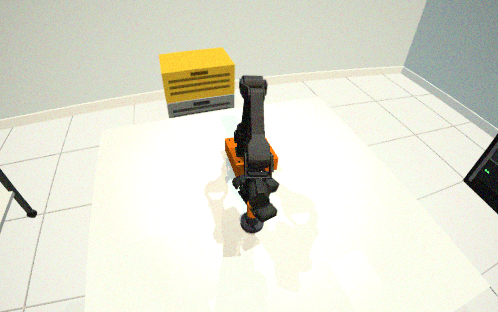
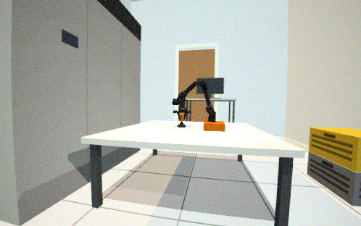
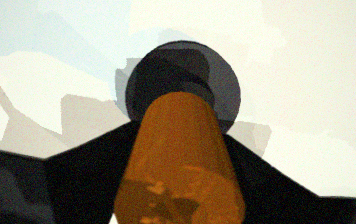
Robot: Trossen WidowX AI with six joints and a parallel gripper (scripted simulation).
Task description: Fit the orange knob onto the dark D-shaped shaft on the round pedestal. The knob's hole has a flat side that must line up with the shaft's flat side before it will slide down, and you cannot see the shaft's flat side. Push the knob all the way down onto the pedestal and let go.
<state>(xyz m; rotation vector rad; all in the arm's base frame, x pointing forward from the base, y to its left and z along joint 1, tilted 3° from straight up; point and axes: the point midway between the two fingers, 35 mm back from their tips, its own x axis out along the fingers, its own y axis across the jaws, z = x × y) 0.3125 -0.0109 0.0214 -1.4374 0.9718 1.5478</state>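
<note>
The orange knob lies 2 cm above my gripper tip. Also, from my gripper tip: round pedestal 4 cm below.
</note>
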